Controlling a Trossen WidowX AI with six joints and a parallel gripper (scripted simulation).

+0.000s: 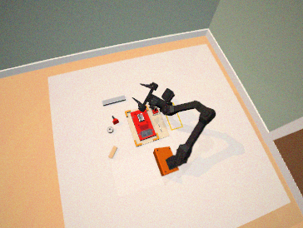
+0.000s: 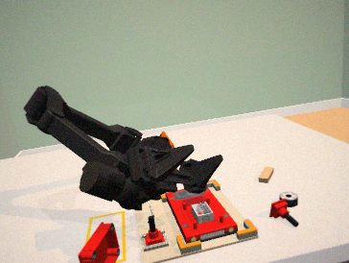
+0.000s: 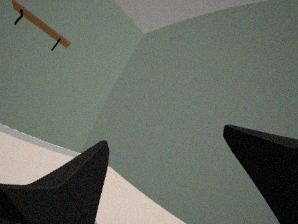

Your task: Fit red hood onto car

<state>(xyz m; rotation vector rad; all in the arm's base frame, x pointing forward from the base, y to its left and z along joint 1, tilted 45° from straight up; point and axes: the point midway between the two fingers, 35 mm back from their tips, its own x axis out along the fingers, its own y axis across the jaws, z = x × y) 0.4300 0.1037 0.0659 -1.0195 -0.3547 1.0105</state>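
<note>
Now: gripper tip 21 cm to the left of the red hood, 17 cm above it and 5 cm past it. From my gripper tip the other things lie so: grey bar: 20 cm below, 13 cm to the left, 9 cm ahead; wooden block: 25 cm behind, 24 cm to the left, 20 cm below; grey engine block: 18 cm below, 10 cm behind, 1 cm to the left.
</note>
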